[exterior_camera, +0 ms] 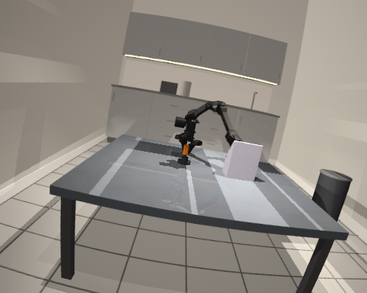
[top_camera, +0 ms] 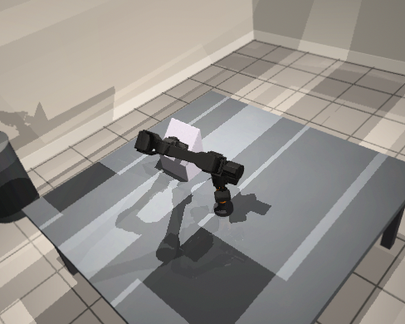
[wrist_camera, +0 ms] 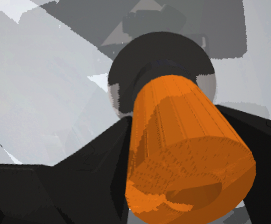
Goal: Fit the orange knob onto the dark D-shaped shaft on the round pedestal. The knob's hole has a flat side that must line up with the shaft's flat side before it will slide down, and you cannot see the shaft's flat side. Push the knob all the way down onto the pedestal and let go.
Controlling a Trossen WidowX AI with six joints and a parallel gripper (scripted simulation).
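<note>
Right now the orange knob is 2 cm above my gripper tip. Also, from my gripper tip: round dark pedestal 4 cm below.
</note>
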